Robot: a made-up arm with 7 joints.
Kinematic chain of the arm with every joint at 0, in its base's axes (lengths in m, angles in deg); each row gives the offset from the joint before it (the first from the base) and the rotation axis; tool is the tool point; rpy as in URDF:
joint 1: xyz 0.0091 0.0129 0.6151 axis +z
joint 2: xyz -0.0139 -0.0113 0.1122 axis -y
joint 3: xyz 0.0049 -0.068 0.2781 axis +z
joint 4: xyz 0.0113 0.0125 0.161 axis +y
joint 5: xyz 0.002 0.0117 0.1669 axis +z
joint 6: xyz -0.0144 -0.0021 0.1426 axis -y
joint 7: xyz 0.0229 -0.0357 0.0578 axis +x
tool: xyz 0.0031 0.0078 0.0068 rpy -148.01 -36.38 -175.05
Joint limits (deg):
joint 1: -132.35..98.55
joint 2: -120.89..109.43
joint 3: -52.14..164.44
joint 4: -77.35..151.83
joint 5: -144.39..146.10
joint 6: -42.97..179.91
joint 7: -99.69..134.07
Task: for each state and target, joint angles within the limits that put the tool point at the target. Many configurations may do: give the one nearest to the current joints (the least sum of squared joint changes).
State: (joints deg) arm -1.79 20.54 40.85 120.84 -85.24 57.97 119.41
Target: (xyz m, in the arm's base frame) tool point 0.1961 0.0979 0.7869
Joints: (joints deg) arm -5.43 -23.87 33.31 151.83 -95.53 47.89 117.02
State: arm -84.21 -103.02 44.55 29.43 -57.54 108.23 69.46
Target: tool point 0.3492 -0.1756 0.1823
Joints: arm -43.40 -120.89 20.30 71.84 -59.84 89.69 69.12
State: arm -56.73 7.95 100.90 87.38 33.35 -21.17 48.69
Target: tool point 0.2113 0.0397 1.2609
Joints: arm -75.55 -29.92 127.11 73.76 36.48 -31.00 47.72
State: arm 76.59 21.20 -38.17 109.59 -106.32 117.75 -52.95
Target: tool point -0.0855 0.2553 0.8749
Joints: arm 98.55 -15.52 8.21 134.78 -112.27 110.24 -51.22
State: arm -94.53 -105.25 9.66 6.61 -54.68 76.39 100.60
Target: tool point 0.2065 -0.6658 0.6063
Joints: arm -73.43 -114.82 -2.66 -24.85 -56.27 94.50 100.10
